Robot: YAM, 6 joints.
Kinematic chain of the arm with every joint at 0, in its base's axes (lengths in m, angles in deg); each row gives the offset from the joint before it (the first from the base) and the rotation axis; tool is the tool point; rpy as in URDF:
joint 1: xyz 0 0 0.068 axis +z
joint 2: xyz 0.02 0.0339 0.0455 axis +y
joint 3: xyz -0.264 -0.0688 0 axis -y
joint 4: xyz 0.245 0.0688 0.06 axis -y
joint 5: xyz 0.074 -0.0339 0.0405 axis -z
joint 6: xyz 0.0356 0 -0.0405 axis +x
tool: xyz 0 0 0 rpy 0 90 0
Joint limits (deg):
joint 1: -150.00..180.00
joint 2: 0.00..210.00
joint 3: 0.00..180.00
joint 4: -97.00..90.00
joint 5: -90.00..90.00
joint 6: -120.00..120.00
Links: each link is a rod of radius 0.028 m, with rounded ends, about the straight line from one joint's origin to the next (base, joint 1, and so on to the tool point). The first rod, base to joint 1, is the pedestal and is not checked.
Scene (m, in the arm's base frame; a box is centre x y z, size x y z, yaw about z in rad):
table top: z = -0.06
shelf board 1: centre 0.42 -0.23 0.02 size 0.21 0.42 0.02 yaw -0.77
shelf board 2: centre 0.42 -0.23 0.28 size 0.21 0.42 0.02 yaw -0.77
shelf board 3: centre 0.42 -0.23 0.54 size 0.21 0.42 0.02 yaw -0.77
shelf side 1: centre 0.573 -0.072 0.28 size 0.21 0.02 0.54 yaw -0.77
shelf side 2: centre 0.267 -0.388 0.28 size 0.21 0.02 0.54 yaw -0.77
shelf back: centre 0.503 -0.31 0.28 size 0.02 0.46 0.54 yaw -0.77
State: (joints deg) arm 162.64 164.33 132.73 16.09 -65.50 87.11
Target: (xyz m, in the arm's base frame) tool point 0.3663 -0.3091 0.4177
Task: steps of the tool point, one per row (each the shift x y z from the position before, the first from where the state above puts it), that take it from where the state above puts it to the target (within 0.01 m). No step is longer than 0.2 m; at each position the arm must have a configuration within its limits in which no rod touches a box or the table.
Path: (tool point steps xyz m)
1: 0.0034 -0.0233 0.1847
2: 0.0646 -0.0365 0.1746
3: 0.1207 -0.0417 0.1427
4: 0.1632 -0.0383 0.0931
5: 0.1855 -0.0281 0.0324
6: 0.1846 -0.0136 -0.0309
7: 0.1611 0.0014 -0.0880
8: 0.1195 0.0136 -0.1316
9: 0.0087 -0.0985 -0.0119
10: -0.0185 -0.0996 -0.0142
11: -0.0443 -0.0926 -0.0170

